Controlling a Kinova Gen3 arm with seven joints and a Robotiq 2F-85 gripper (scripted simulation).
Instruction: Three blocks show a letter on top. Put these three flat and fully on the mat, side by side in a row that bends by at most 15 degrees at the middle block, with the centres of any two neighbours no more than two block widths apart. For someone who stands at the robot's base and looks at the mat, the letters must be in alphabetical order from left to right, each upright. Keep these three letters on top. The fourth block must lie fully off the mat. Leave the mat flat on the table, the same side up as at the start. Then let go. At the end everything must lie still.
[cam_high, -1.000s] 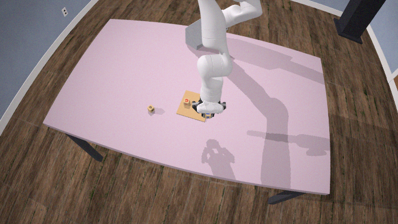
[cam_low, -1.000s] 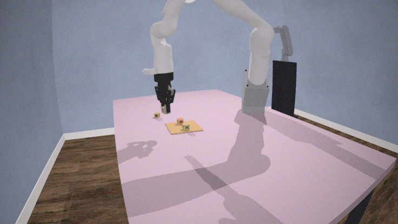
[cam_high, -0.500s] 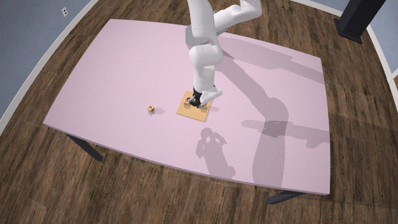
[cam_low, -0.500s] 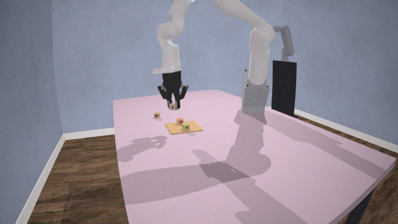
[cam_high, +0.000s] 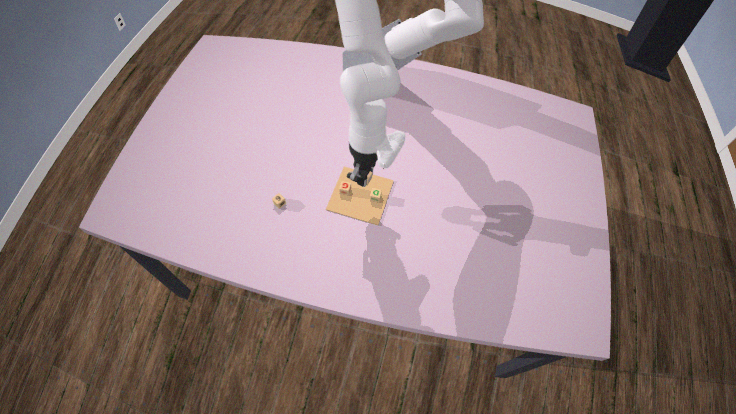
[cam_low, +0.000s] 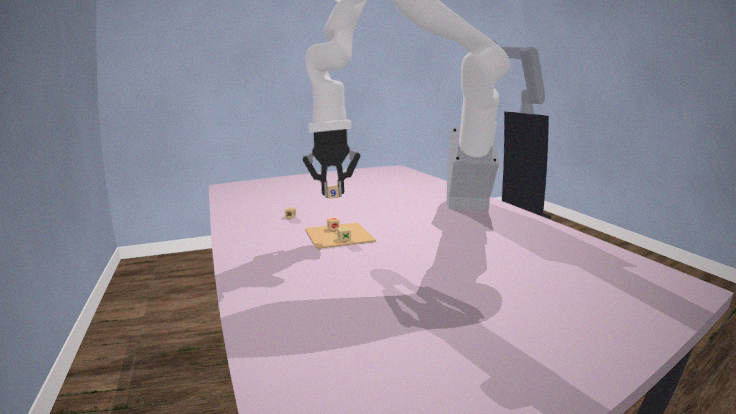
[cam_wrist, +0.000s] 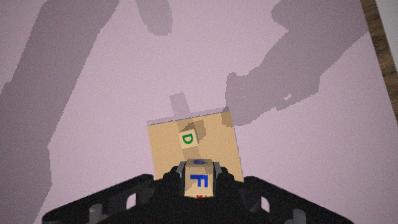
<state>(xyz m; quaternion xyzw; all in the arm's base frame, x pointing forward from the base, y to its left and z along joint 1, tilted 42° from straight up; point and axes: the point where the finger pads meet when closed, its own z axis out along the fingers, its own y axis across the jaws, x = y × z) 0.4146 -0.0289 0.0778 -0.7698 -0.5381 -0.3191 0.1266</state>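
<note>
My hand is 1 cm past the tan mat, 1 cm to the left of it and 12 cm above it. Round my hand: blue N block (1 cm below); green D block (2 cm behind, 3 cm to the left, 10 cm below).
</note>
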